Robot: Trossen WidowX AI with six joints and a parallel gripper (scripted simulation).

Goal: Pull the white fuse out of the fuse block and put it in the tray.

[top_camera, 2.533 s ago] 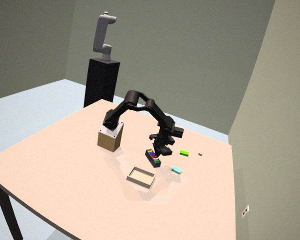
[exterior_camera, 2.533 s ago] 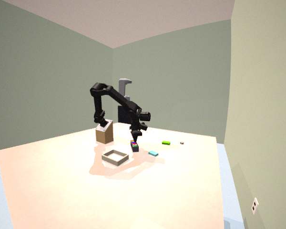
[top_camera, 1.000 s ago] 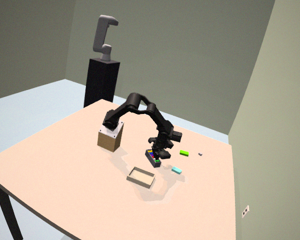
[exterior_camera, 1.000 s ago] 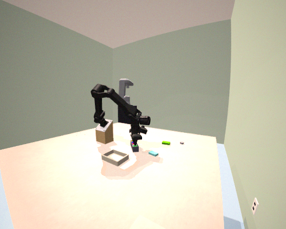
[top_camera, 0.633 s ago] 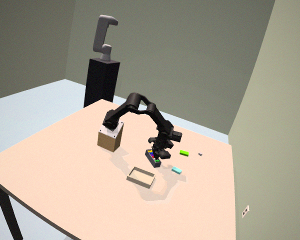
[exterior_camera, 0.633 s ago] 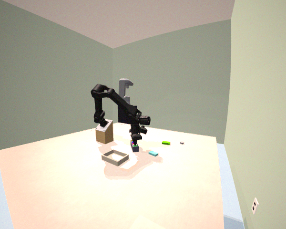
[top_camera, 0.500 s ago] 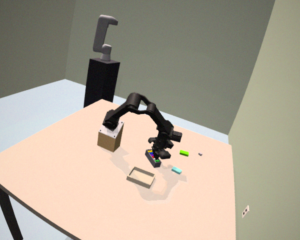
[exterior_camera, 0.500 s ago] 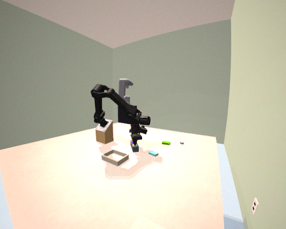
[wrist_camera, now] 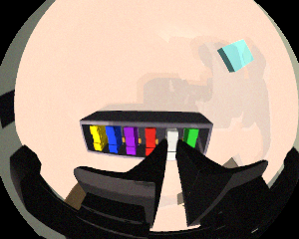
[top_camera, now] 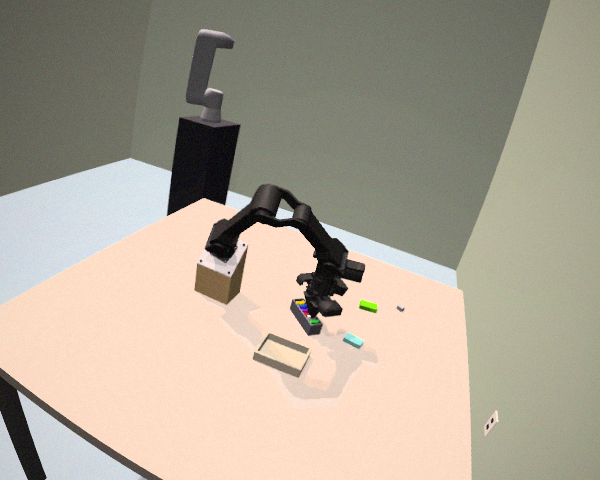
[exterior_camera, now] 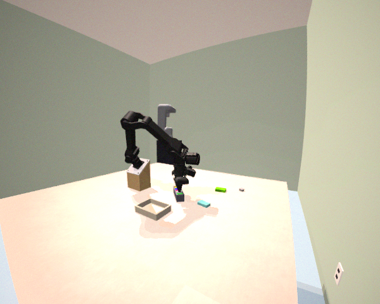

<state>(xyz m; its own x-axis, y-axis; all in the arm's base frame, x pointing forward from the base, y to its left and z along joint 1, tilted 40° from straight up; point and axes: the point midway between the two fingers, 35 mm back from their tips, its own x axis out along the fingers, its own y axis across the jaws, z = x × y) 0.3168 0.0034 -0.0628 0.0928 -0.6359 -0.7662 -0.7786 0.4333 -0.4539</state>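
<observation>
My gripper tip is 180 mm to the left of the grey tray and 40 mm above it. Round my gripper tip: small grey piece: 230 mm ahead, 330 mm to the left, 30 mm below; then cyan block: 140 mm ahead, 20 mm to the left, 30 mm below; then white fuse: 10 mm below.
</observation>
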